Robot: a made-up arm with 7 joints.
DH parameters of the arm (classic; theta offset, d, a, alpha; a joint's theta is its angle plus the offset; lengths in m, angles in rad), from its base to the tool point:
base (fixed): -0.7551 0 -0.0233 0
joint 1: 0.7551 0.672 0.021 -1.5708
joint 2: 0 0.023 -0.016 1.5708
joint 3: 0 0.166 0.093 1.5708
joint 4: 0 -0.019 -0.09 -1.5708
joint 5: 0 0.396 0.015 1.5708
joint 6: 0 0.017 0.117 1.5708
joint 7: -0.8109 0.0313 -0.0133 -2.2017
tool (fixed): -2.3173 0.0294 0 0
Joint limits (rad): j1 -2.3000..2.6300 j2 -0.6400..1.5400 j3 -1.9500..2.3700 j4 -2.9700..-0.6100 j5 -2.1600..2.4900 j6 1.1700..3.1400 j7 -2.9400..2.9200
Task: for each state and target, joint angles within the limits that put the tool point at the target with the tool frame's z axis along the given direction. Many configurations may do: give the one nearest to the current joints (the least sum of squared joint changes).
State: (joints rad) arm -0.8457 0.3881 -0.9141 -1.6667 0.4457 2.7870 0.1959
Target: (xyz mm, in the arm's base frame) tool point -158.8 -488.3 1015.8 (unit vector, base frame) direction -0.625 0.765 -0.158
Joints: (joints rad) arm -0.9712 0.3002 -0.9660 -1.2713 0.6336 2.8745 0.7187
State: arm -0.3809 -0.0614 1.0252 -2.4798 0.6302 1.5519 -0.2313
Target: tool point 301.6 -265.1 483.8 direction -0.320 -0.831 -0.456
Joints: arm -1.0868 -0.2850 0.3136 -2.6861 0.8475 1.4641 0.0232
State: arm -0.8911 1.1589 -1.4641 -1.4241 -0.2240 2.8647 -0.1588
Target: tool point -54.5 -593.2 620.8 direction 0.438 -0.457 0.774
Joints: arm -0.5847 1.0094 -1.1898 -1.8688 -0.1299 2.7176 -0.1417
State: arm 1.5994 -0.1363 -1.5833 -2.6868 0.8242 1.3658 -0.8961
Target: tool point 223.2 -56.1 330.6 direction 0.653 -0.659 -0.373
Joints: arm 1.4978 0.0997 -1.6311 -2.9612 0.9319 1.8910 -1.0132
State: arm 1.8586 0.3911 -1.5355 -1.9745 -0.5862 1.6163 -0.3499
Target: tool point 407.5 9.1 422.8 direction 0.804 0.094 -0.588
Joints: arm 1.5318 0.6226 -1.1603 -2.4717 -0.5605 1.3905 -0.5467
